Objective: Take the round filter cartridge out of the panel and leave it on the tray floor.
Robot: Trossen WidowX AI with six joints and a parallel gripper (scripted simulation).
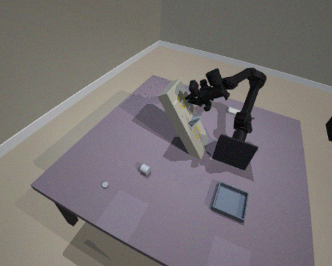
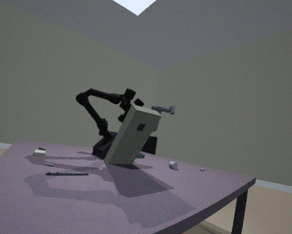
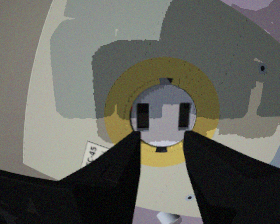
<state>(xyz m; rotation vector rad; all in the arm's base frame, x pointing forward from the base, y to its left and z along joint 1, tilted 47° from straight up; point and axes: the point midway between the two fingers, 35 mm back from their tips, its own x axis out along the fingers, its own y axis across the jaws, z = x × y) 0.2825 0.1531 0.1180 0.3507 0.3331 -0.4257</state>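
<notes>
Now: gripper tip 3 cm short of the round filter cartridge and 3 cm above it. From my gripper tip the other things lie so: grey tray: 39 cm behind, 29 cm below, 26 cm to the left; then pale block: 48 cm to the right, 29 cm below, 24 cm behind.
</notes>
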